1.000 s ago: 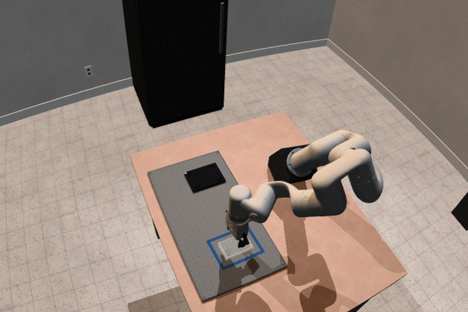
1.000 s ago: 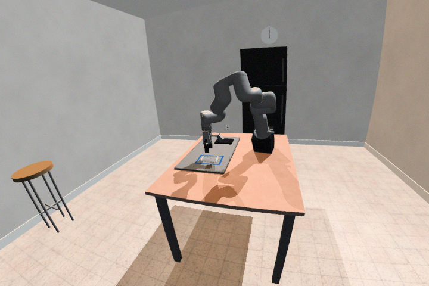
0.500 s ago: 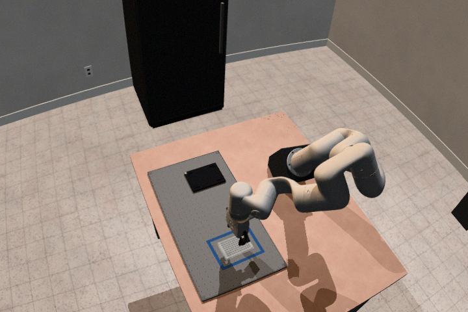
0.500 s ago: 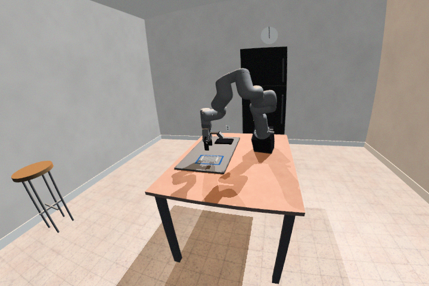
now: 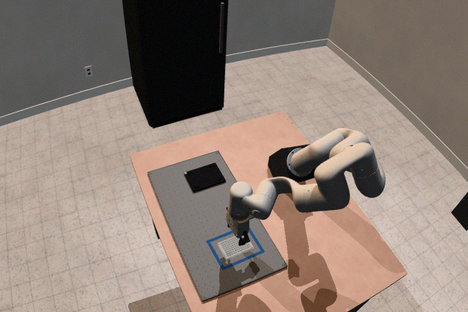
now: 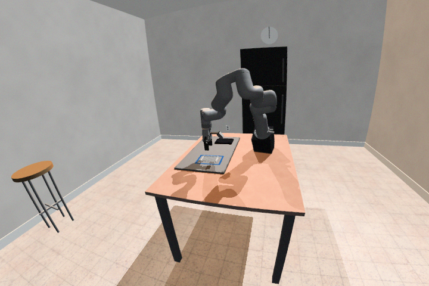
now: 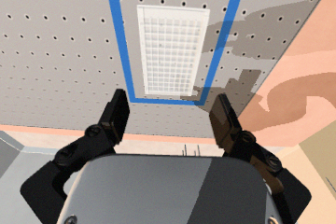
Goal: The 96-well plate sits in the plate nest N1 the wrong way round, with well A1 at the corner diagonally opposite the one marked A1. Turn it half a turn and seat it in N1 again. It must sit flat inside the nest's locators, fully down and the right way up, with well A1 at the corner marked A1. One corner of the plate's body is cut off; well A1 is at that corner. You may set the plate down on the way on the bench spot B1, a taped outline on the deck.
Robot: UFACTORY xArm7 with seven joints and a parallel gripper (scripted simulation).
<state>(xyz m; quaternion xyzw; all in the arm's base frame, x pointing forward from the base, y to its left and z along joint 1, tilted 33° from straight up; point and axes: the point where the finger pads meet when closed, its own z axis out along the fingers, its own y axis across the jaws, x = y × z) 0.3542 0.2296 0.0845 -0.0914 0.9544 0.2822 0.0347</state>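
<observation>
My hand is 100 mm above the 96-well plate. Also, from my hand: pale A1 mark (430 mm to the right, 120 mm ahead, 100 mm below); then black plate nest N1 (390 mm to the right, 100 mm below, 40 mm ahead).
</observation>
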